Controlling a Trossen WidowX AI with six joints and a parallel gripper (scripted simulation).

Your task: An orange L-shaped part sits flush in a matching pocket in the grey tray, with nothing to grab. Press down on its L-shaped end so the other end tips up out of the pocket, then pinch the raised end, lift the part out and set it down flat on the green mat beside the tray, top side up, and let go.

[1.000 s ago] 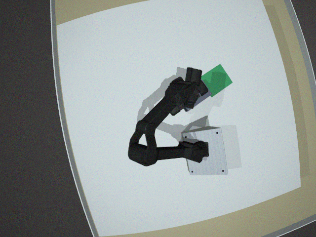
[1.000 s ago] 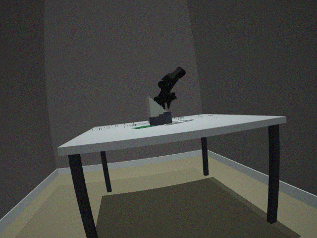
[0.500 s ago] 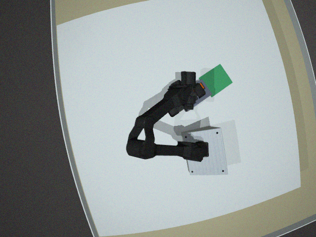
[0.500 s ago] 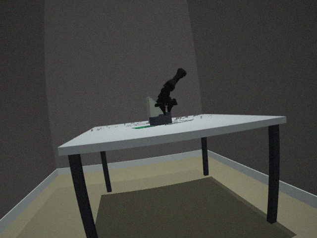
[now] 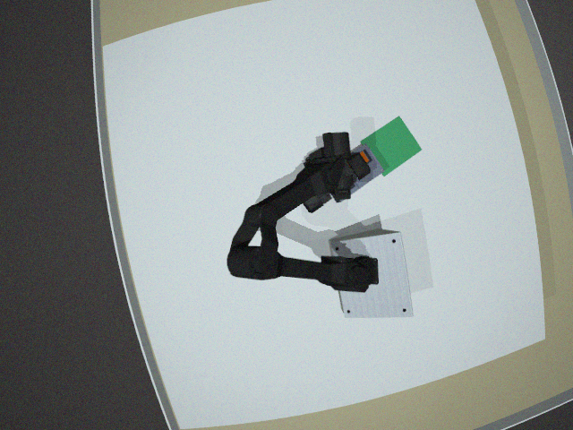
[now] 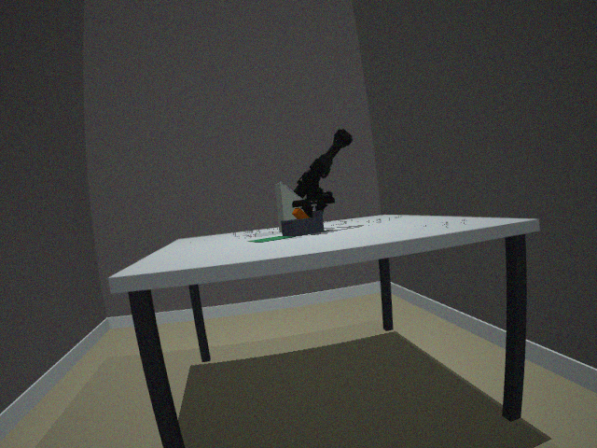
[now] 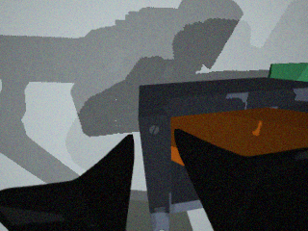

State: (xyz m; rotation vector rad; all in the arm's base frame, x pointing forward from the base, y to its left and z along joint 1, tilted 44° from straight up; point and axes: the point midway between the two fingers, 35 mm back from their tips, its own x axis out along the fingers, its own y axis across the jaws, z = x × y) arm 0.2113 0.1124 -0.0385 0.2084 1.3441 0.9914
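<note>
Right now my gripper tip is 5 cm to the left of the orange L-shaped part, 2 cm short of it and 1 cm below it. Also, from my gripper tip: green mat 20 cm to the right, 10 cm ahead, 5 cm below.
</note>
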